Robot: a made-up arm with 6 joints.
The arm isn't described. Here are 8 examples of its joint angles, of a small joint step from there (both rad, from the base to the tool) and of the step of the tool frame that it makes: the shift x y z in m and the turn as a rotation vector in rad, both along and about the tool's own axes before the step.
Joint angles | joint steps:
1: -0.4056 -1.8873 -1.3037 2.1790 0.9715 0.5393 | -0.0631 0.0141 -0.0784 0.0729 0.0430 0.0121
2: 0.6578 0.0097 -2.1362 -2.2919 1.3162 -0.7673 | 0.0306 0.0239 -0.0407 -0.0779 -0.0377 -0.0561
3: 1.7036 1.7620 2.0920 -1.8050 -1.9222 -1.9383 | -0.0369 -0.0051 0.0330 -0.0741 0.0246 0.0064
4: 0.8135 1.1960 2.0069 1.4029 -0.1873 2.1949 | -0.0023 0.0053 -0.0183 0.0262 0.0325 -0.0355
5: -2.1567 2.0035 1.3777 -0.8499 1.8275 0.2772 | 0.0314 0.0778 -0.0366 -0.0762 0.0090 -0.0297
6: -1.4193 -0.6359 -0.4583 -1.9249 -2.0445 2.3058 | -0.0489 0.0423 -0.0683 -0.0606 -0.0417 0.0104
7: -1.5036 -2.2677 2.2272 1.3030 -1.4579 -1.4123 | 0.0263 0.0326 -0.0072 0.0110 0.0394 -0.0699
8: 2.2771 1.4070 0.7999 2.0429 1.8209 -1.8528 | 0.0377 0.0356 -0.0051 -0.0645 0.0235 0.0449
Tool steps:
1: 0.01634 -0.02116 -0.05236 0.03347 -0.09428 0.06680
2: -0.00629 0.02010 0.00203 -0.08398 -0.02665 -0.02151
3: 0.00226 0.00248 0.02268 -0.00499 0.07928 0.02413
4: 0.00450 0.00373 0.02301 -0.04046 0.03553 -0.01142
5: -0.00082 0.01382 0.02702 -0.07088 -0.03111 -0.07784
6: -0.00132 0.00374 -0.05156 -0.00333 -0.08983 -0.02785
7: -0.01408 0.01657 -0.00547 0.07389 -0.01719 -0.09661
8: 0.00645 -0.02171 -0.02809 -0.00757 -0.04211 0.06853
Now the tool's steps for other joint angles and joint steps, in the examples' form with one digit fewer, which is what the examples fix.
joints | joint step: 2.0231 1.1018 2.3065 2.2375 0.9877 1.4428 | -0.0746 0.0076 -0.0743 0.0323 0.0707 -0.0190
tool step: 0.0462 -0.0186 0.0495 -0.1628 -0.0103 0.1028
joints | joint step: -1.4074 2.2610 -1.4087 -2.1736 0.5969 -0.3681 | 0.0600 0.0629 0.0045 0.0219 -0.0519 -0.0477
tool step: -0.0197 0.0255 -0.0146 -0.0157 -0.0362 -0.0377
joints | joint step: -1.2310 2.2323 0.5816 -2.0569 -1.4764 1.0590 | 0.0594 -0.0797 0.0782 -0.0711 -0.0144 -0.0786
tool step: -0.0048 0.0235 -0.0959 -0.0526 -0.1675 -0.0901
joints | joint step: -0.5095 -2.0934 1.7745 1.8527 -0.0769 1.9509 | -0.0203 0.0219 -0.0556 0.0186 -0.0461 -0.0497
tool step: 0.0101 0.0201 0.0148 0.0250 0.0229 -0.0477
